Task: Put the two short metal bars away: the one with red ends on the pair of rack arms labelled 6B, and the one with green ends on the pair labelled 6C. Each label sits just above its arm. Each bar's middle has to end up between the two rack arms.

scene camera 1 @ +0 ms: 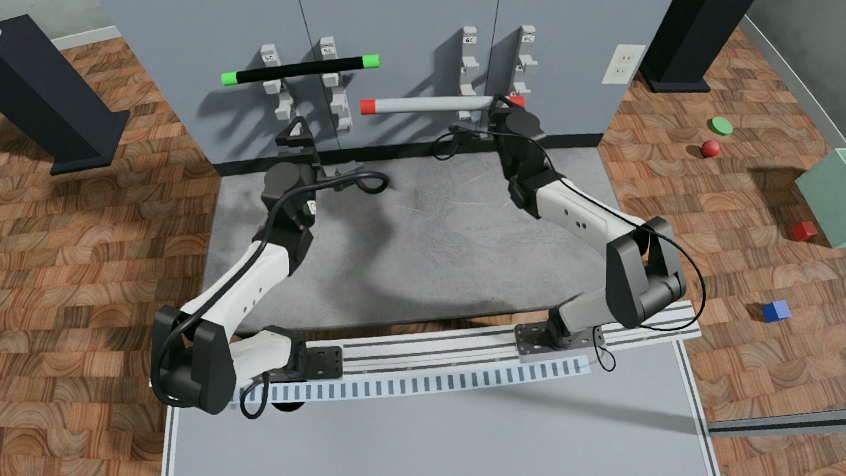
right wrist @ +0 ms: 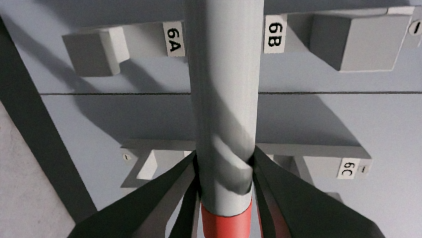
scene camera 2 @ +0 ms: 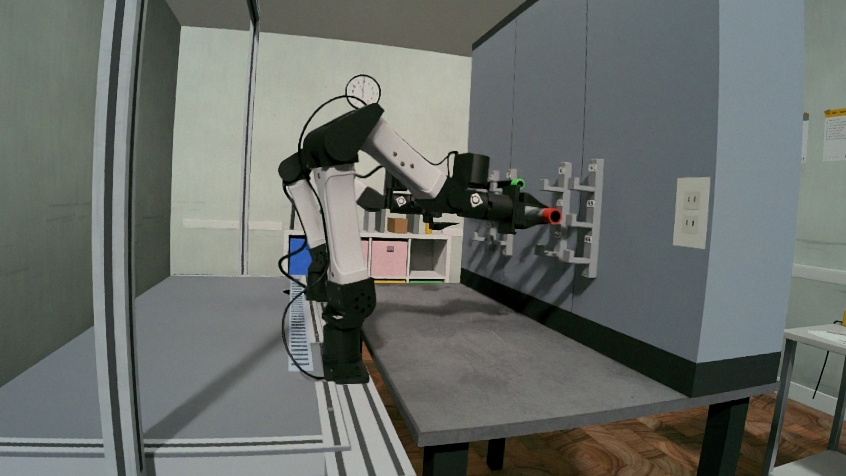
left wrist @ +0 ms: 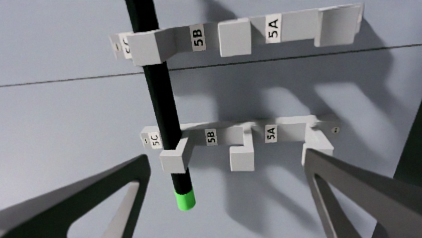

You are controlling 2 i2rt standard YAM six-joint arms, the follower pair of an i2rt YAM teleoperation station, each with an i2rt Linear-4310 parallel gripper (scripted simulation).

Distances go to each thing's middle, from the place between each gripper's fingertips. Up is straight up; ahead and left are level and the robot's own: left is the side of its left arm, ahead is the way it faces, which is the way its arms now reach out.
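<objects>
Rack strip (scene camera 2: 565,169): my right gripper 6 cm short of it, 6 cm to the right of it. Counted from my right hand: outlet plate (scene camera 2: 699,184) 2 cm above, 9 cm ahead, 32 cm to the right; green-ended bar (scene camera 1: 372,61) 8 cm above, 7 cm ahead, 40 cm to the left; red-ended bar (scene camera 1: 476,103) 12 cm to the left.
Counted from my left hand: green-ended bar 70 mm above, 120 mm ahead; outlet plate 20 mm above, 140 mm ahead, 720 mm to the right; rack strip 10 mm below, 110 mm ahead, 340 mm to the right; red-ended bar 50 mm ahead, 280 mm to the right. Going by their middles, green-ended bar nearest to my left hand of the things named here.
</objects>
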